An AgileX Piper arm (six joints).
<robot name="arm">
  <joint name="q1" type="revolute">
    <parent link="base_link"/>
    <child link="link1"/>
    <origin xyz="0 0 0.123"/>
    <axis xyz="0 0 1"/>
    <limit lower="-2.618" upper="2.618"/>
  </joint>
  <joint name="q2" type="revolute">
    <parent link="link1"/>
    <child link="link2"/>
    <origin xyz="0 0 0" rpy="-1.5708 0 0"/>
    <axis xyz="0 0 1"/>
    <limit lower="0" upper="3.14"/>
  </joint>
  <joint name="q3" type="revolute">
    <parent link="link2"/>
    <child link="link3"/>
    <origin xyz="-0.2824 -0.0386 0"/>
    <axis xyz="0 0 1"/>
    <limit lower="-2.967" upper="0"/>
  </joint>
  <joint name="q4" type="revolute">
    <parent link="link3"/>
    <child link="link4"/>
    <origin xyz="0.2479 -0.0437 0" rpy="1.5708 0 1.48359"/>
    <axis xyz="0 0 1"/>
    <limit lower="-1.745" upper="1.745"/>
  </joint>
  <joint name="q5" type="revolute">
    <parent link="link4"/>
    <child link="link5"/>
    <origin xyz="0 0 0" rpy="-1.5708 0 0"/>
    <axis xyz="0 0 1"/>
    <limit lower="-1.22" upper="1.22"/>
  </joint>
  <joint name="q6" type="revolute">
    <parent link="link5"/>
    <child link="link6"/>
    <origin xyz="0 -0.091 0" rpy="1.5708 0 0"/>
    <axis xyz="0 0 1"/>
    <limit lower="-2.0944" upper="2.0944"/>
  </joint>
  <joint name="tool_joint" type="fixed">
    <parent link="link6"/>
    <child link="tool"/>
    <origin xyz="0 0 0"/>
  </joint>
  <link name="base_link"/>
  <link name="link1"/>
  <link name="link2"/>
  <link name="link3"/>
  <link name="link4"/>
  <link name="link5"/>
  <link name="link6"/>
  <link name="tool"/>
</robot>
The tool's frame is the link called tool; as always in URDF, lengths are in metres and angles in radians.
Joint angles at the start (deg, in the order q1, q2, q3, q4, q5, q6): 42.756, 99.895, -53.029, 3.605, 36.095, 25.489
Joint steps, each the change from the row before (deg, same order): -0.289, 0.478, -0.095, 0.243, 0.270, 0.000; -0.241, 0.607, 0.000, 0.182, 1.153, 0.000; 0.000, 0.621, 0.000, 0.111, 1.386, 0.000; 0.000, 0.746, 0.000, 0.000, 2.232, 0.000; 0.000, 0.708, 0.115, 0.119, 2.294, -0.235; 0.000, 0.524, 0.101, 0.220, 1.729, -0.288; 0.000, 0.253, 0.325, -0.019, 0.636, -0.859; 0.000, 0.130, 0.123, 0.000, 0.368, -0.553; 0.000, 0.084, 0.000, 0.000, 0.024, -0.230; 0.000, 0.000, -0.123, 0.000, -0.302, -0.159; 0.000, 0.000, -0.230, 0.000, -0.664, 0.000; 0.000, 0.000, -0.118, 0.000, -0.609, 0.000; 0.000, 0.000, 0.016, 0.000, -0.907, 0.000
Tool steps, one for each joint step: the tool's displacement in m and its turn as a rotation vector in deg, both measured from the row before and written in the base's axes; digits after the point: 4 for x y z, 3 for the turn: 0.0011, -0.0008, -0.0023, -0.300, 0.610, -0.439; -0.0004, -0.0017, -0.0036, -1.045, 1.425, -0.306; -0.0016, -0.0011, -0.0036, -1.236, 1.583, -0.004; -0.0025, -0.0020, -0.0043, -1.915, 2.276, 0.116; -0.0031, -0.0024, -0.0043, -1.942, 2.423, 0.270; -0.0025, -0.0018, -0.0030, -1.386, 1.894, 0.224; -0.0018, -0.0016, -0.0023, -0.751, 0.891, 0.906; -0.0008, -0.0007, -0.0010, -0.364, 0.465, 0.571; 0.0000, 0.0000, -0.0004, -0.055, 0.078, 0.231; 0.0008, 0.0007, 0.0004, 0.283, -0.327, 0.142; 0.0016, 0.0014, 0.0007, 0.572, -0.686, -0.036; 0.0011, 0.0010, 0.0004, 0.462, -0.560, -0.033; 0.0011, 0.0009, -0.0001, 0.559, -0.692, -0.049
